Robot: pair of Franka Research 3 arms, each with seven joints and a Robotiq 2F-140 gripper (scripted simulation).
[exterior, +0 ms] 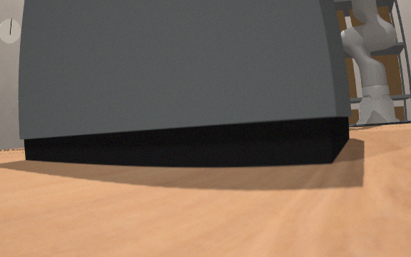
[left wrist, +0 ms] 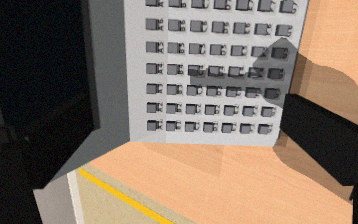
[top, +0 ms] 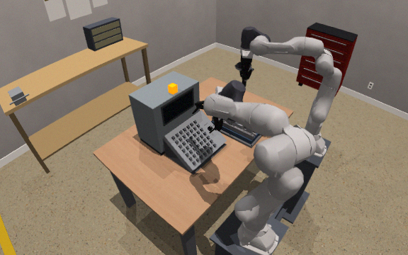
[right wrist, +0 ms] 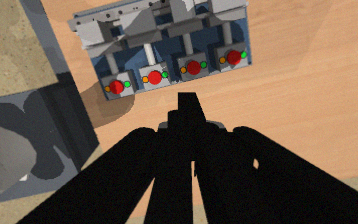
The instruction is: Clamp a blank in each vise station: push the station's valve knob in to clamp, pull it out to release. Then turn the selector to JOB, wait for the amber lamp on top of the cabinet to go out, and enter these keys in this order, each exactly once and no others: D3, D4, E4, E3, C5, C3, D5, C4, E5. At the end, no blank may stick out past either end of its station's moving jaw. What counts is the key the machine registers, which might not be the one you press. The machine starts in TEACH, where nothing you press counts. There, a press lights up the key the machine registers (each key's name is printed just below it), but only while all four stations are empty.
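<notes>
Right now my left hand is 70 mm short of the selector knob, 160 mm to the left of it and 190 mm above it. From my left hand the other things lie so: c5 key (100 mm ahead, 40 mm to the right, 190 mm below); then d4 key (70 mm ahead, 210 mm below); then c4 key (100 mm ahead, 190 mm below).
</notes>
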